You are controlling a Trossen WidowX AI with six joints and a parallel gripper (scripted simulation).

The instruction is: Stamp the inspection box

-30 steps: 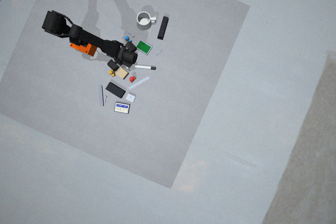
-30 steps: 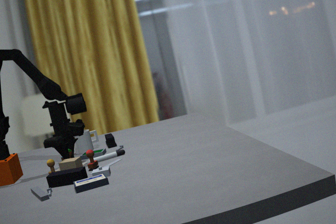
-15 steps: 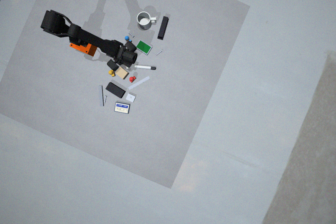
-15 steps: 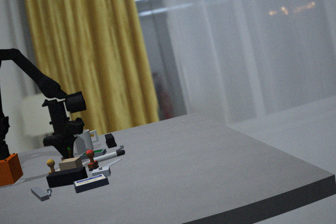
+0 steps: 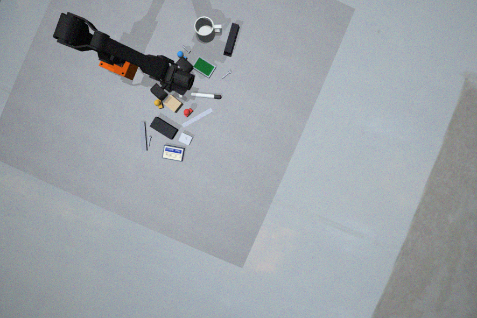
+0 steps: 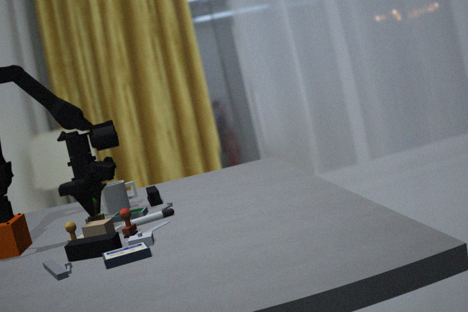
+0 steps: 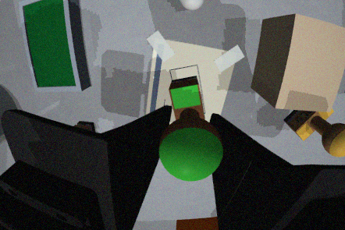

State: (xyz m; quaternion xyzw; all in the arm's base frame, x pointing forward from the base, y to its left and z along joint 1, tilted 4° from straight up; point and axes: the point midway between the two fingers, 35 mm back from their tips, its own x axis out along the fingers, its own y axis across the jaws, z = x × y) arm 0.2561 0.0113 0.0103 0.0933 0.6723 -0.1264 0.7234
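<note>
Now: the cream card 5 cm below my gripper tip and 1 cm behind it. The rest, counted from my gripper tip: wooden block: 9 cm to the right, 3 cm below, 2 cm ahead; yellow stamp: 11 cm to the right, 4 cm behind, 3 cm below; green-knobbed PASS stamp: right at my gripper tip.
</note>
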